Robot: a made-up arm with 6 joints. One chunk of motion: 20 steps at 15 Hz.
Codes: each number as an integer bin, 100 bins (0 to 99) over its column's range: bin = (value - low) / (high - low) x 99, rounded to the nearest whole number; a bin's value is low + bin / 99 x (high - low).
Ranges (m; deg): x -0.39..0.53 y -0.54..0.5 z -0.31..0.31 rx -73..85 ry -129..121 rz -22..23
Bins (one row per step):
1: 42 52 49 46 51 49
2: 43 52 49 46 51 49
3: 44 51 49 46 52 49
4: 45 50 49 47 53 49
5: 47 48 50 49 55 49
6: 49 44 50 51 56 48
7: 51 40 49 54 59 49
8: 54 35 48 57 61 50
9: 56 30 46 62 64 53
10: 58 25 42 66 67 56
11: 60 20 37 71 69 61
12: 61 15 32 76 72 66
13: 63 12 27 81 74 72
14: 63 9 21 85 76 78
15: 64 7 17 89 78 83
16: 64 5 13 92 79 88
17: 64 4 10 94 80 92
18: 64 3 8 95 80 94
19: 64 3 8 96 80 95
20: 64 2 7 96 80 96
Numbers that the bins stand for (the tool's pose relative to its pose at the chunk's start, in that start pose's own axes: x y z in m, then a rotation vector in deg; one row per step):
1: 0.0003 0.0063 -0.0031 0.41 -0.21 0.27
2: 0.0096 0.0063 -0.0031 0.41 -0.21 0.27
3: 0.0189 -0.0042 -0.0031 0.41 2.31 0.27
4: 0.0282 -0.0147 -0.0031 2.01 4.84 0.27
5: 0.0468 -0.0358 0.0031 5.20 9.89 0.27
6: 0.0654 -0.0778 0.0031 8.39 12.41 -0.18
7: 0.0839 -0.1198 -0.0031 13.18 19.99 0.27
8: 0.1118 -0.1723 -0.0094 17.97 25.04 0.73
9: 0.1304 -0.2248 -0.0219 25.95 32.62 2.09
10: 0.1490 -0.2774 -0.0470 32.33 40.19 3.45
11: 0.1676 -0.3299 -0.0783 40.31 45.24 5.73
12: 0.1769 -0.3824 -0.1096 48.29 52.82 8.00
13: 0.1955 -0.4139 -0.1409 56.27 57.87 10.73
14: 0.1955 -0.4455 -0.1785 62.66 62.92 13.45
15: 0.2047 -0.4665 -0.2035 69.04 67.97 15.73
16: 0.2047 -0.4875 -0.2286 73.83 70.49 18.00
17: 0.2047 -0.4980 -0.2474 77.02 73.02 19.82
18: 0.2047 -0.5085 -0.2599 78.62 73.02 20.73
19: 0.2047 -0.5085 -0.2599 80.21 73.02 21.18
20: 0.2047 -0.5190 -0.2662 80.21 73.02 21.64

